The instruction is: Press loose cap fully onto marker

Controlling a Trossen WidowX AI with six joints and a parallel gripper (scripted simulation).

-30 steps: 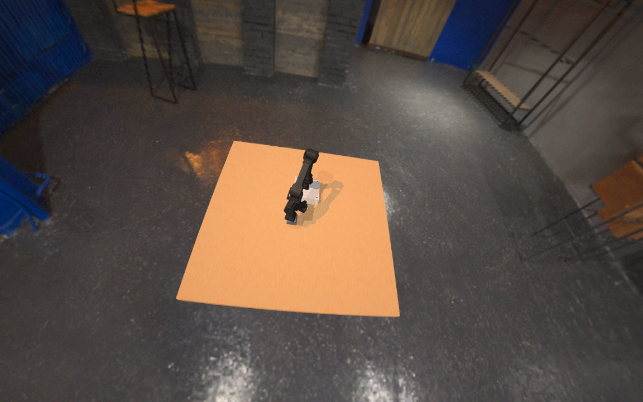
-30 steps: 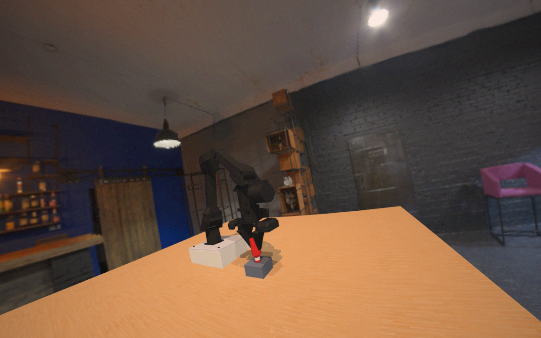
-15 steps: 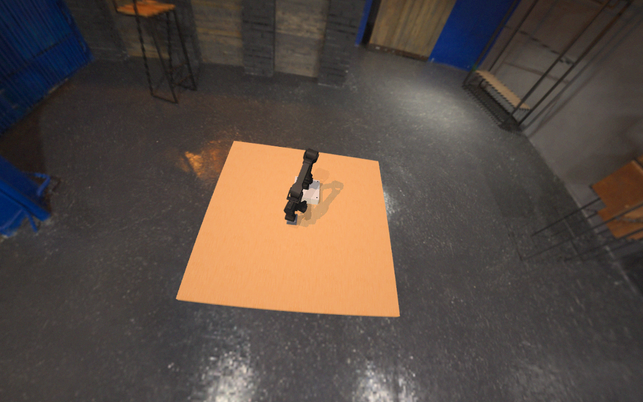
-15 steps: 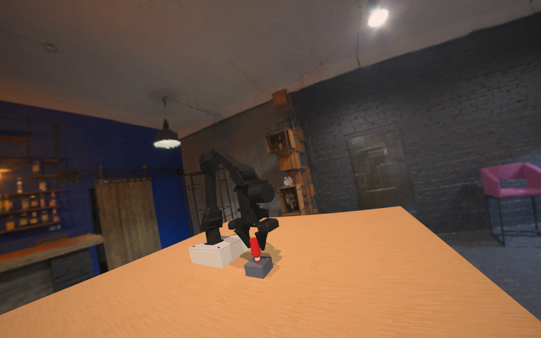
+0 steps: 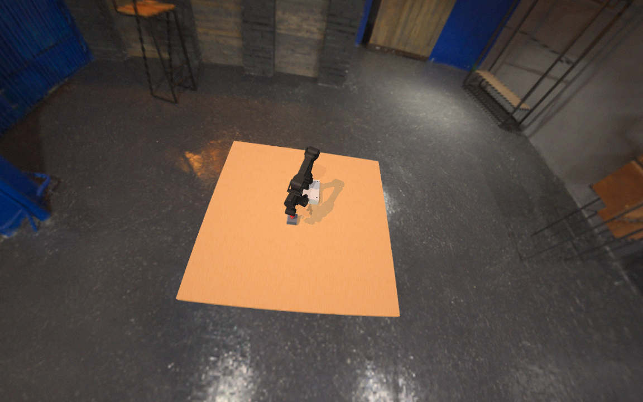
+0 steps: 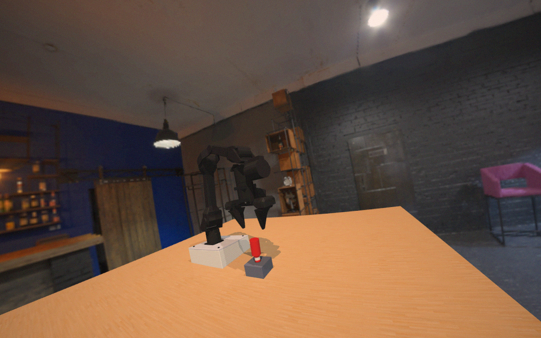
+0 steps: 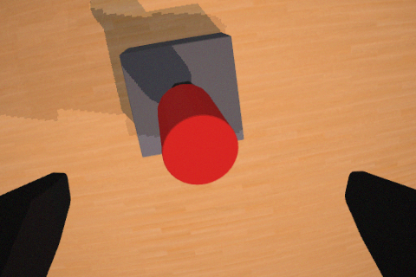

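The red cap lies 60 mm below my gripper tip.
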